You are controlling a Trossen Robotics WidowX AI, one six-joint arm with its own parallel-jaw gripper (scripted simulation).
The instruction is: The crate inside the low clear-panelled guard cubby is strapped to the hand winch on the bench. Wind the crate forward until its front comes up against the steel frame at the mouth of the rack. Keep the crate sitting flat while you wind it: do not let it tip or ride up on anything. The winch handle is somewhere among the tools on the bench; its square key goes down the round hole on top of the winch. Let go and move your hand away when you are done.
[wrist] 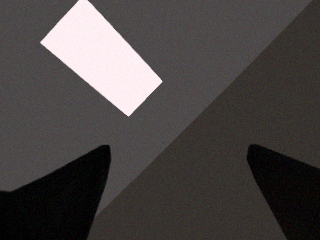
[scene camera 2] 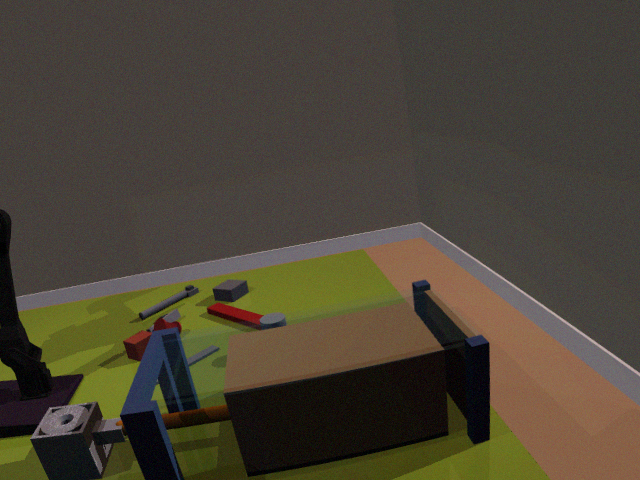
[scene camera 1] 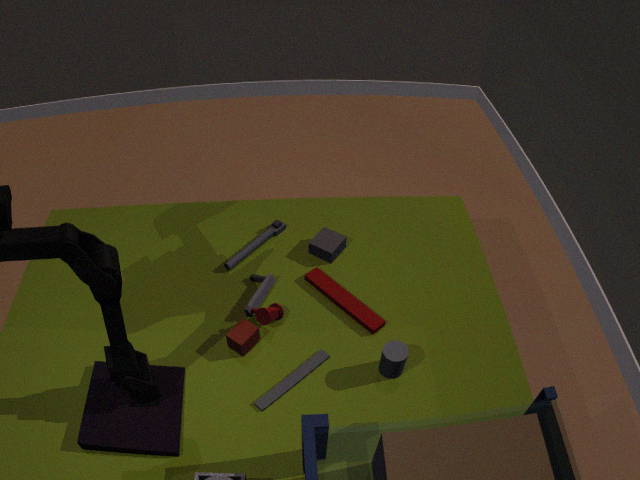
Scene:
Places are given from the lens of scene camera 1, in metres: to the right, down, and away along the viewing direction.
grey block (scene camera 1: 327,244): 0.02, 0.01, 1.30
flat grey strip (scene camera 1: 295,377): -0.05, 0.29, 1.05
red bar (scene camera 1: 372,322): 0.12, 0.19, 1.15
The marked spots on the grey block and the red bar are 0.25 m apart.

